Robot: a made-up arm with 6 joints.
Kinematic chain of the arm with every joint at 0, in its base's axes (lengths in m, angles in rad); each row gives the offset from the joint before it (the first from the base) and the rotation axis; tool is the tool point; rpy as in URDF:
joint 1: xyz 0 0 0.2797 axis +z
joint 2: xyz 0 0 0 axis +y
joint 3: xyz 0.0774 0 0.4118 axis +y
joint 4: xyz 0.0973 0 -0.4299 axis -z
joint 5: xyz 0 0 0 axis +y
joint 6: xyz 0.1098 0 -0.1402 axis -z
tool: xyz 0 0 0 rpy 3.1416 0 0
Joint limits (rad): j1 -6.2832..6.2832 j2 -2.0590..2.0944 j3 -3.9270..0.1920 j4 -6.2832..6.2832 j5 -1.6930..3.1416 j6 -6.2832..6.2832
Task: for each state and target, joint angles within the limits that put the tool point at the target. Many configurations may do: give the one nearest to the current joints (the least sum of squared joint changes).
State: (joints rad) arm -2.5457 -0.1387 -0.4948 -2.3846 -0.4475 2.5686
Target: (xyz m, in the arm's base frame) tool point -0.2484 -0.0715 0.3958
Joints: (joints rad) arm -3.1062 -0.5234 -0.5575 -2.7691 -0.6495 2.5686
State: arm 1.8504 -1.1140 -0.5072 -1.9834 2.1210 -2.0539
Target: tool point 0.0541 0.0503 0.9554
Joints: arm 1.9668 -1.0648 -0.8738 -2.7296 1.9978 -2.0539
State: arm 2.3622 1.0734 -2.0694 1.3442 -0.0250 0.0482
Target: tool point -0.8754 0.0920 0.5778
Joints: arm 3.1749 0.6146 -1.9848 1.3861 -0.0998 0.0482
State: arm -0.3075 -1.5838 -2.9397 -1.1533 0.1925 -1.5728
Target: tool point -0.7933 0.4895 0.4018
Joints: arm -0.4091 -1.2766 -3.2876 -1.1824 -0.2799 -1.5728
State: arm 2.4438 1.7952 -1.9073 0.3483 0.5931 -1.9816
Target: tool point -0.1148 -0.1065 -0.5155
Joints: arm 3.3649 2.0479 -1.6611 0.8079 1.3195 -1.9816
